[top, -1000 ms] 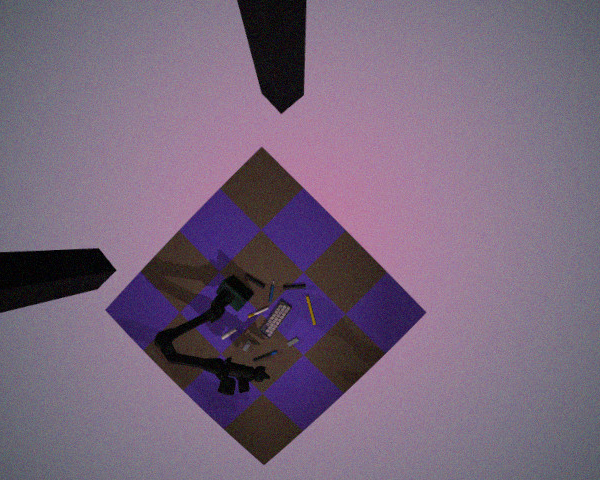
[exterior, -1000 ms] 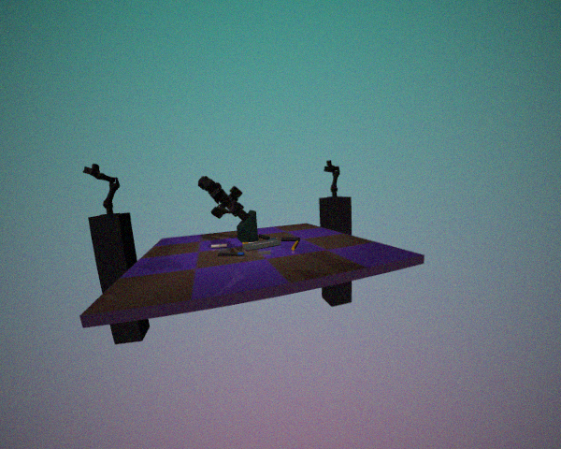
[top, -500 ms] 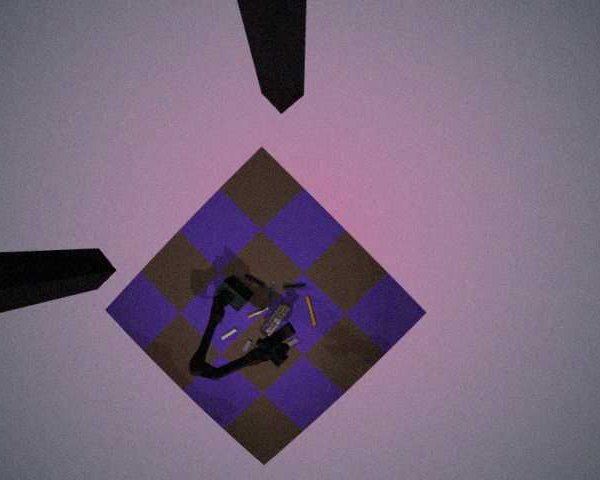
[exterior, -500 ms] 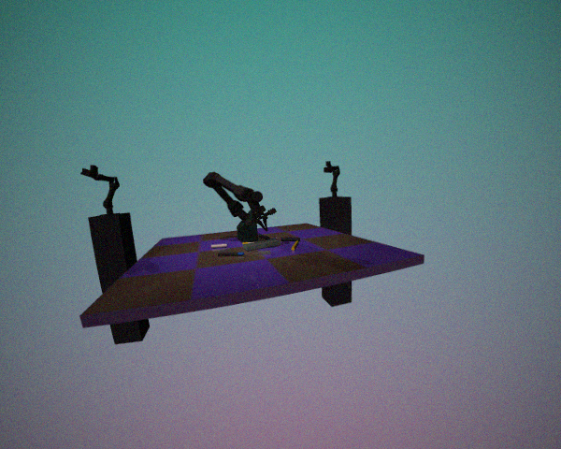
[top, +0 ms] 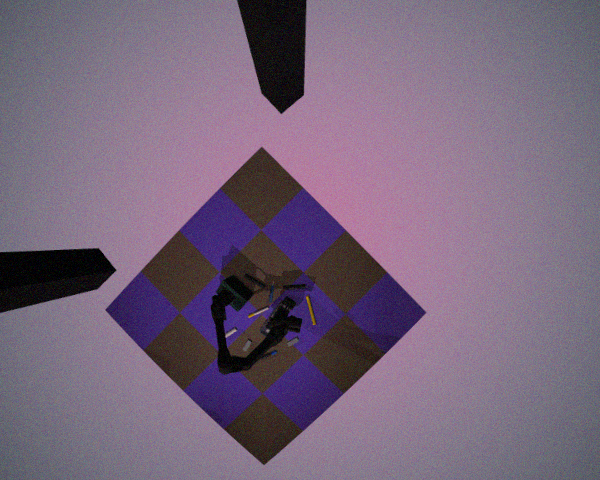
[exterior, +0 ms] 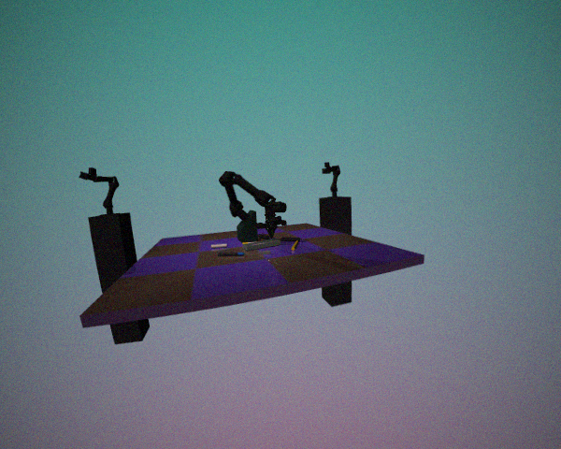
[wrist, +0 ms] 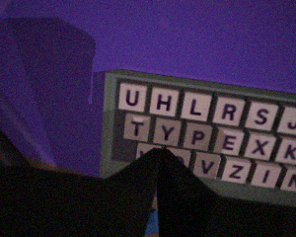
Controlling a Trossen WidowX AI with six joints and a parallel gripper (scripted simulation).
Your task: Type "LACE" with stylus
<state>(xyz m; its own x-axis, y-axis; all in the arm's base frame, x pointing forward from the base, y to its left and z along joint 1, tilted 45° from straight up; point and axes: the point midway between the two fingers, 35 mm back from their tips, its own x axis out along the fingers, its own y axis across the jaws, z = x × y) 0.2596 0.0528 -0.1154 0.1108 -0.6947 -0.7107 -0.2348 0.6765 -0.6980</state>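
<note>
Now: the e key 4 cm to the right of my gripper tip, 3 cm below it and 1 cm ahead of it. Round my gripper tip: blue stylus (12 cm behind, 4 cm to the left, 3 cm below); yellow pencil (11 cm to the left, 11 cm ahead, 3 cm below); white marker (12 cm to the right, 8 cm behind, 3 cm below).
</note>
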